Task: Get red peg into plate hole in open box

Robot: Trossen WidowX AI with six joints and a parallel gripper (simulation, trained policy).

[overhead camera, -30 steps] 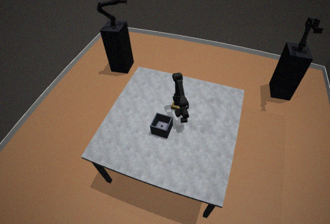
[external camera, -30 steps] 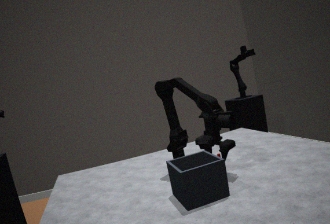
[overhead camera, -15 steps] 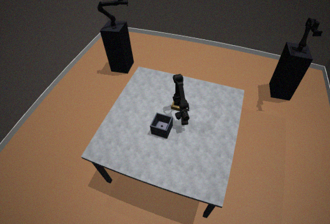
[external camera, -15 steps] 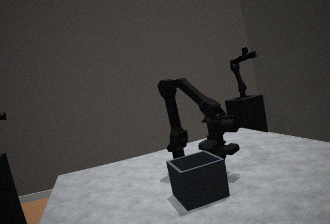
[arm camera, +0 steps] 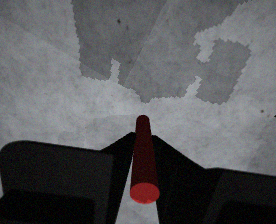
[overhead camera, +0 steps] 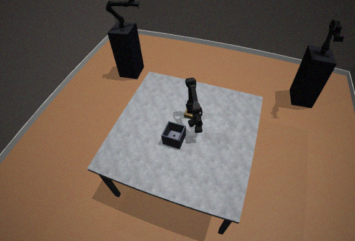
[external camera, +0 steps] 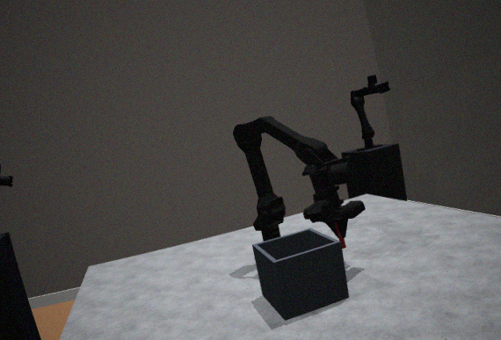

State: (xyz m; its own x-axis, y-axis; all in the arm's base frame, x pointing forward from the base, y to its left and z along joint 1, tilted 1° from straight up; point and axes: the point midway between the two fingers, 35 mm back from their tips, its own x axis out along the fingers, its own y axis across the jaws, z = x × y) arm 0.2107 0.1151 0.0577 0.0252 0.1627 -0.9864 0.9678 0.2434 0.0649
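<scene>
Right now my gripper tip is 10 cm short of the grey plate, 20 cm to the left of it and 2 cm above it. The rest, counted from my gripper tip: red peg 1 cm above.
</scene>
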